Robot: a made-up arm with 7 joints. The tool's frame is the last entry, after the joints.
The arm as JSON. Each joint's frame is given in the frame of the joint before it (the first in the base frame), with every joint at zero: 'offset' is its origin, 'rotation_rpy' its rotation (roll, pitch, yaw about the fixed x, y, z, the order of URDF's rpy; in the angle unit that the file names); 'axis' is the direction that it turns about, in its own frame. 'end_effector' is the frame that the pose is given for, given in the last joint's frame.
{
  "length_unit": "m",
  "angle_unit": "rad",
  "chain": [
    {
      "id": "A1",
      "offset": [
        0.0,
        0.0,
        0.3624
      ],
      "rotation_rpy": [
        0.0,
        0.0,
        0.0
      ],
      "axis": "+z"
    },
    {
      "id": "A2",
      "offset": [
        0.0,
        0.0,
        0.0
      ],
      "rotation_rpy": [
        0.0,
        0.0,
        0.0
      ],
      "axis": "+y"
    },
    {
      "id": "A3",
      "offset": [
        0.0,
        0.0,
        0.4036
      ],
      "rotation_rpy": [
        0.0,
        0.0,
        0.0
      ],
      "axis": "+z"
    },
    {
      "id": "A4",
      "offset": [
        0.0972,
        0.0,
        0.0
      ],
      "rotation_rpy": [
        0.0,
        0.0,
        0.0
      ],
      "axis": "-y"
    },
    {
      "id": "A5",
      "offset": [
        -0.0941,
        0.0,
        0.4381
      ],
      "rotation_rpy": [
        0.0,
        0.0,
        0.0
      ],
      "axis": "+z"
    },
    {
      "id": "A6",
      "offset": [
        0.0,
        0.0,
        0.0
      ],
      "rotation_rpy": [
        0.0,
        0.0,
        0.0
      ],
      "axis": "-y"
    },
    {
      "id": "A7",
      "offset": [
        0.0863,
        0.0,
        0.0
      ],
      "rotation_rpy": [
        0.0,
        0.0,
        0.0
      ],
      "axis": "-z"
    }
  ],
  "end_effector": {
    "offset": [
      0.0,
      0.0,
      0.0
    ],
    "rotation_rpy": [
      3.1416,
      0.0,
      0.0
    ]
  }
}
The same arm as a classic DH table. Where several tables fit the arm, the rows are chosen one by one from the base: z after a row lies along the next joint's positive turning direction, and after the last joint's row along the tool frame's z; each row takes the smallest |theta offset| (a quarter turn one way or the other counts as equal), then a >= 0, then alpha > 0; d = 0 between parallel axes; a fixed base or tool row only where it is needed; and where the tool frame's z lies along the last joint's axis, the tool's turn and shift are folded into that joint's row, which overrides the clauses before.
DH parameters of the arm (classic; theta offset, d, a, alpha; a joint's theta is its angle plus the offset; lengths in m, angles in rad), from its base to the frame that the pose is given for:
A1: 0 0.3624 0 -1.5708
A2: 0 0 0 1.5708
A3: 0 0.4036 0.0972 1.5708
A4: 0 0 -0.0941 -1.5708
A5: 0 0.4381 0 1.5708
A6: 0 0 0.0863 1.5708
A7: 0 0 0 0

